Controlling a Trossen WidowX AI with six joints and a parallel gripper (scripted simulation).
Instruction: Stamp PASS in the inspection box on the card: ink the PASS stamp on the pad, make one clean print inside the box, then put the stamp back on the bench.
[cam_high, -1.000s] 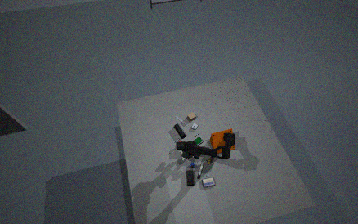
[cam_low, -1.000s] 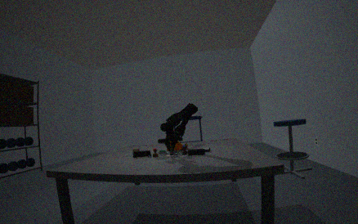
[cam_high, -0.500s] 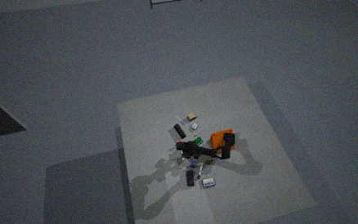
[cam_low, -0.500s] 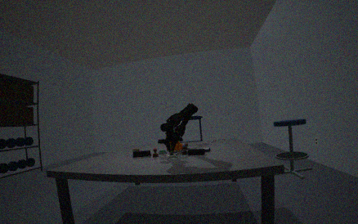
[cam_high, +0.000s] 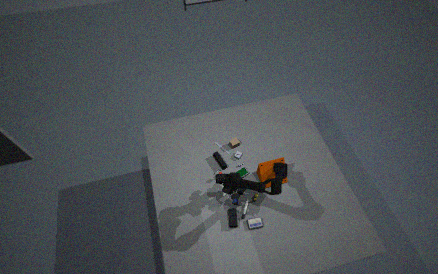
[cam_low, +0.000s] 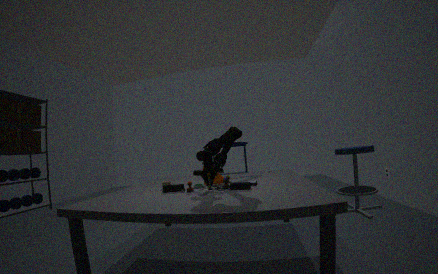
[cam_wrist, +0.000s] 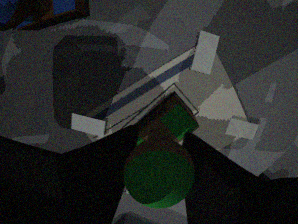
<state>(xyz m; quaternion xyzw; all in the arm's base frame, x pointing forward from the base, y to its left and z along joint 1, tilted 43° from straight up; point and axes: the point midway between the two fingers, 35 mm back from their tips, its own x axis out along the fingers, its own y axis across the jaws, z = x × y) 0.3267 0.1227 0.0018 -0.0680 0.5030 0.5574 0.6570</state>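
Right now the green-knobbed stamp is right at my gripper tip. The rest, counted from my gripper tip: red stamp 5 cm ahead, 11 cm to the right; then blue stamp 2 cm behind, 9 cm to the left; then white card 1 cm to the right, 3 cm below.
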